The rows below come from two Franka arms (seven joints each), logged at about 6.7 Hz.
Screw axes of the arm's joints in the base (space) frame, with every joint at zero. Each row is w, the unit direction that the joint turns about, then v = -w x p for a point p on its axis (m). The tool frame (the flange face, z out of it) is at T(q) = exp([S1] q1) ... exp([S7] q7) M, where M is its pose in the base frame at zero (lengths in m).
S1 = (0, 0, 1, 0, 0, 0)
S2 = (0, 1, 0, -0.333, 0, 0)
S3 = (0, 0, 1, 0, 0, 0)
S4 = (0, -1, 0, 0.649, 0, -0.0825)
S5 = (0, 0, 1, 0, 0, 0)
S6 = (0, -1, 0, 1.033, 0, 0)
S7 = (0, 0, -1, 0, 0.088, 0)
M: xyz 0.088 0 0.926 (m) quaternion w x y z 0 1 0 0
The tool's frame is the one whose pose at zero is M.
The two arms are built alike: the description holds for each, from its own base.
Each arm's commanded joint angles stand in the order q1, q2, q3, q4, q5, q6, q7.
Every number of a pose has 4 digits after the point. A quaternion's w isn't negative.
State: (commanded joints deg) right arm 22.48 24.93 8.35 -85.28 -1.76 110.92 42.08; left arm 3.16 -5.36 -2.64 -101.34 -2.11 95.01 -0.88
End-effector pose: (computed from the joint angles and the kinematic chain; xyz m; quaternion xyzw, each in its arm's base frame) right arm 0.5975 0.3368 0.4262 -0.9949 0.0996 0.0028 0.0181; left arm 0.5294 0.0002 0.5889 0.9997 0.0141 -0.0086 0.0162
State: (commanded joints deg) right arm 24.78 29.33 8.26 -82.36 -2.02 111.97 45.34; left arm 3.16 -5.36 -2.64 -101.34 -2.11 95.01 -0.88
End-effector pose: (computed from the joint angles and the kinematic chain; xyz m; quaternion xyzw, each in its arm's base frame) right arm 0.5993 0.3661 0.3991 -0.9938 0.1099 0.0079 0.0178; left arm 0.5294 0.0002 0.5889 0.9997 0.0141 -0.0086 0.0162
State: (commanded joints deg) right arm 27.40 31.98 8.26 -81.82 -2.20 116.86 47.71; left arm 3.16 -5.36 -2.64 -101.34 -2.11 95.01 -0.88
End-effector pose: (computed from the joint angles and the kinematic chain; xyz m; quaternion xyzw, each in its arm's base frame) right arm 0.5933 0.3997 0.3788 -0.9934 0.1086 -0.0085 0.0349; left arm 0.5294 0.0002 0.5889 0.9997 0.0141 -0.0086 0.0162
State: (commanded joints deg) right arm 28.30 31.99 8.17 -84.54 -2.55 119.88 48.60; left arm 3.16 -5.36 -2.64 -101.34 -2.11 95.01 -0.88
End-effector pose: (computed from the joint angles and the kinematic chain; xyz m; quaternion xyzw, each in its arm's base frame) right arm 0.5838 0.4072 0.3610 -0.9936 0.1070 -0.0117 0.0347; left arm 0.5294 0.0002 0.5889 0.9997 0.0141 -0.0086 0.0162
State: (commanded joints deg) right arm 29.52 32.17 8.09 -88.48 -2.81 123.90 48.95; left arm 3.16 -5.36 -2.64 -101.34 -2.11 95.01 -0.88
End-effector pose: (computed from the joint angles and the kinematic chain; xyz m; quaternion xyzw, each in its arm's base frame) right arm 0.5683 0.4163 0.3330 -0.9946 0.0976 -0.0115 0.0333; left arm 0.5294 0.0002 0.5889 0.9997 0.0141 -0.0086 0.0162
